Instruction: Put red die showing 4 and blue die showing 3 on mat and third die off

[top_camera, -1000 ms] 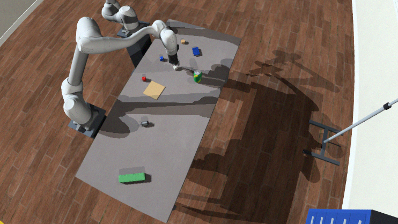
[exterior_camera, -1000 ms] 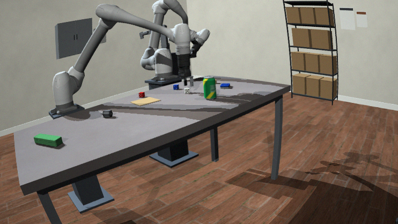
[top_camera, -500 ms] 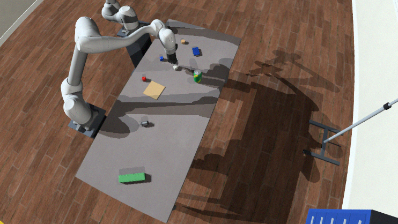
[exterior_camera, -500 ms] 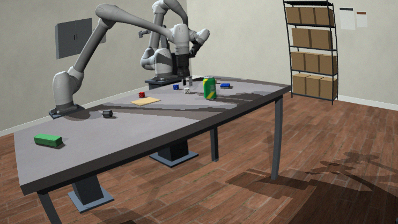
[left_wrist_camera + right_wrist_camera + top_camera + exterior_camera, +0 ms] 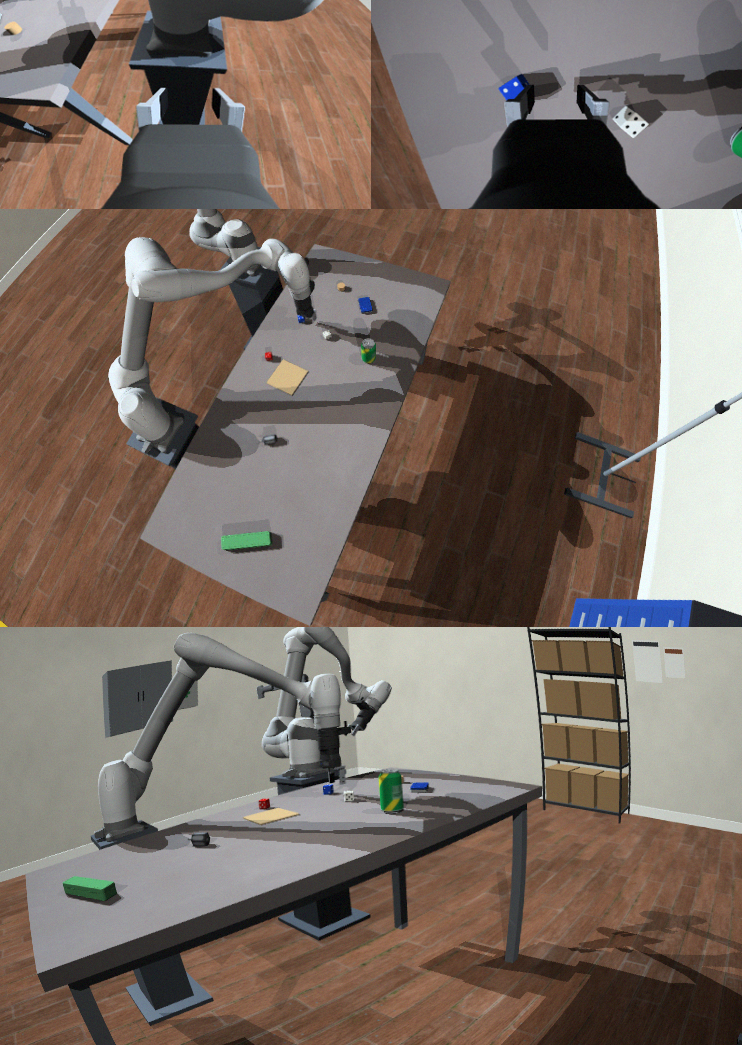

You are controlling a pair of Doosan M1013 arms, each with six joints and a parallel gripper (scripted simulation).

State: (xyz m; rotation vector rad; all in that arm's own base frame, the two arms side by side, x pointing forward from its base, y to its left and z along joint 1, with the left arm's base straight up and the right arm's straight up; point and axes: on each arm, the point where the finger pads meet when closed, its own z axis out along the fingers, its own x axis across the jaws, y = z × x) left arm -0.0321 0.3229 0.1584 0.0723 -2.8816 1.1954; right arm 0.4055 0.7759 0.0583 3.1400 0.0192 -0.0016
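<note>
Now: right hand 5 cm past the blue die and 4 cm above it. Also, from my right hand: white die (11 cm ahead, 6 cm to the right, 4 cm below); then wooden cylinder (25 cm to the left, 8 cm ahead, 5 cm below); then red die (24 cm to the right, 13 cm behind, 4 cm below).
</note>
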